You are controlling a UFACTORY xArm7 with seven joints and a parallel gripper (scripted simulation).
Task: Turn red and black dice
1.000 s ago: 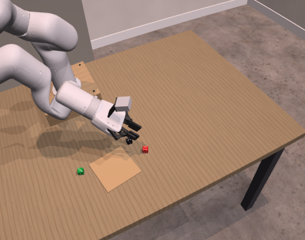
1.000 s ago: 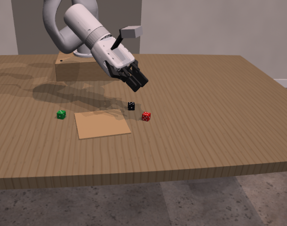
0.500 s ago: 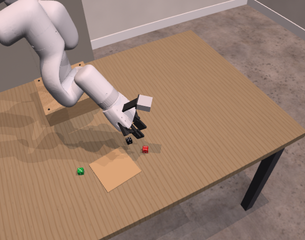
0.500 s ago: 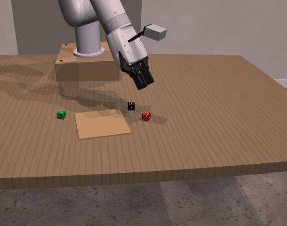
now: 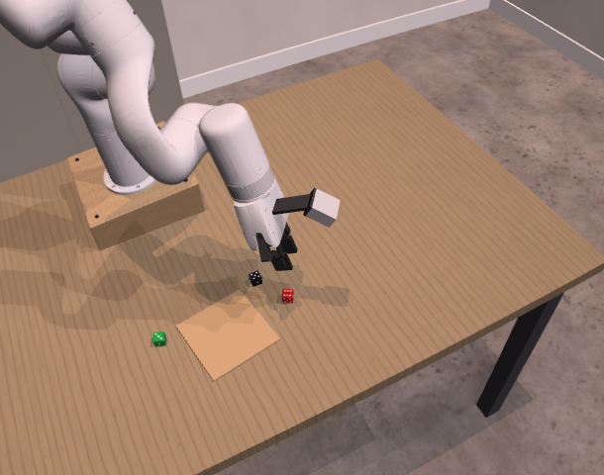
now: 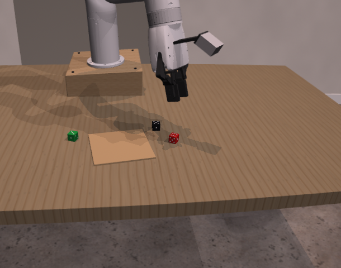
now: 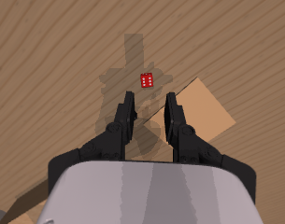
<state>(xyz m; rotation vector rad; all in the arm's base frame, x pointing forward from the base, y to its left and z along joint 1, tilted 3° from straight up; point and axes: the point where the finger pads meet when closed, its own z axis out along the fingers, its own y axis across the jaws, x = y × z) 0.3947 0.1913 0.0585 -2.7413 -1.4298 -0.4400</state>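
Now: the red die 130 mm below my hand. From my hand the other things lie so: tan mat: 20 mm ahead, 130 mm to the right, 130 mm below; then green die: 10 mm behind, 250 mm to the right, 130 mm below; then black die: 60 mm behind, 40 mm to the right, 130 mm below.
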